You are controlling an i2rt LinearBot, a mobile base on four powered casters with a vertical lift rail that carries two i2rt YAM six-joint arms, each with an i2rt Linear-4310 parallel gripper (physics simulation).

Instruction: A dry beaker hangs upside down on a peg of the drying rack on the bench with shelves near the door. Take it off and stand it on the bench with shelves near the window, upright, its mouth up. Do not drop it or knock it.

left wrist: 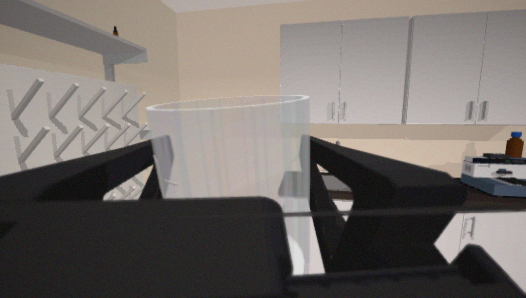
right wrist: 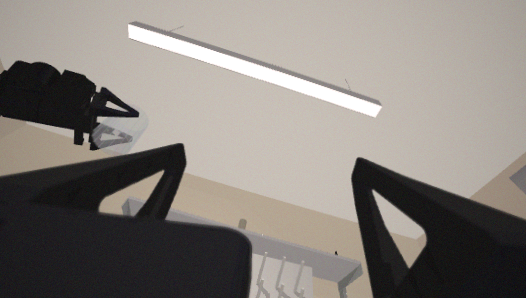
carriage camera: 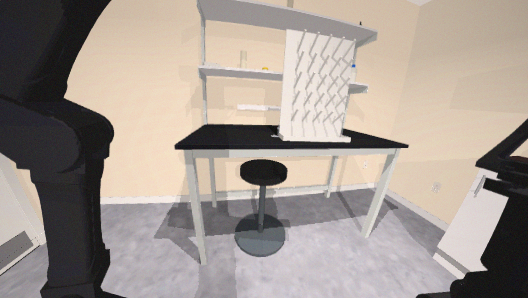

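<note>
My left gripper is shut on a clear beaker. In the left wrist view the beaker stands roughly upright between the fingertips with a thin round rim on top; its lower part is largely hidden by the gripper. Whether that rim is the mouth is hard to tell. My right gripper is open and empty, tilted up toward the ceiling. The white drying rack stands on a black-topped bench with shelves. No beaker shows on its pegs in the carriage view.
A round stool stands at the bench's front. The upper shelf overhangs the bench. In the left wrist view, wall cabinets hang beyond the beaker, and a brown bottle stands on a device at right.
</note>
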